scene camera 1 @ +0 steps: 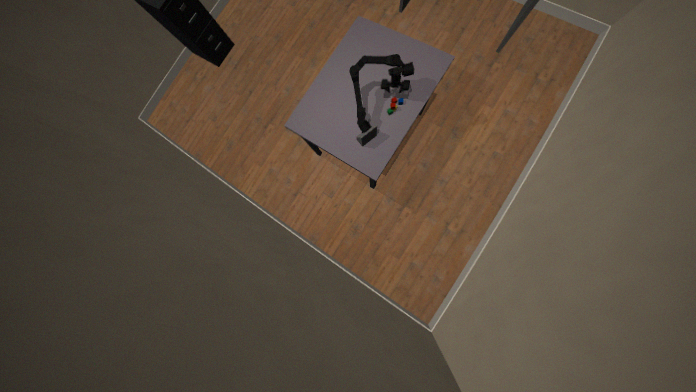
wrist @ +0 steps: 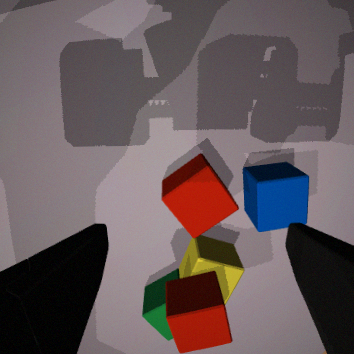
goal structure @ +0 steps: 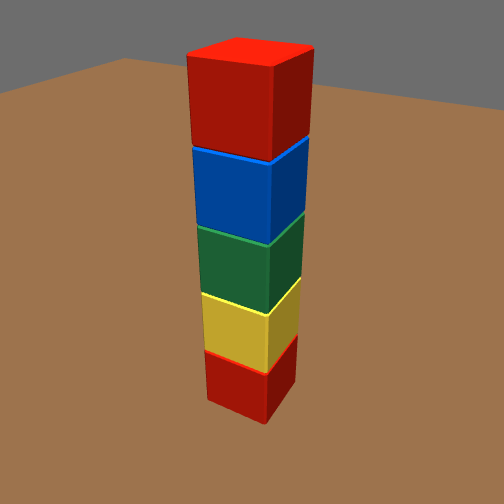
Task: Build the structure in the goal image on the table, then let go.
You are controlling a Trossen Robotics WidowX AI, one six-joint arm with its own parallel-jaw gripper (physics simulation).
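Places are measured from the arm's base along level axes (x ahead, y left, z up), in millimetres.
Pixels of known places: gripper, fingertip midpoint: (scene camera 1: 394,92) (wrist: 197,235); arm's base, origin of the base link: (scene camera 1: 366,130).
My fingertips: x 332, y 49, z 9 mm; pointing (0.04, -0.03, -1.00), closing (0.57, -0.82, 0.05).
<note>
Ahead of a thing's pixels: the offset from my fingertips to its top centre. Level surfaces: height alone.
A red block @[5 mm back, 14 mm right, 57 mm down] (scene camera 1: 394,100) (wrist: 200,197) lies turned, a little apart from the blue block @[22 mm ahead, 56 mm right, 57 mm down] (scene camera 1: 401,101) (wrist: 283,202) on its right in the wrist view. A yellow block @[47 mm back, 55 mm right, 57 mm down] (scene camera 1: 396,108) (wrist: 220,259) sits below that red block in the wrist view. A second red block @[60 mm back, 50 mm right, 24 mm down] (scene camera 1: 393,105) (wrist: 201,320) partly covers the yellow block and the green block @[88 mm back, 52 mm right, 57 mm down] (scene camera 1: 390,111) (wrist: 160,312); whether it rests on them is unclear. My gripper (scene camera 1: 395,93) (wrist: 197,235) is open and empty, above the table beside the blocks.
The grey table @[89 mm down] (scene camera 1: 334,95) carries the arm, whose base (scene camera 1: 367,136) stands near the table's front end. The blocks lie near the table's right edge. A black cabinet (scene camera 1: 200,35) stands on the wooden floor (scene camera 1: 450,150) at the upper left.
</note>
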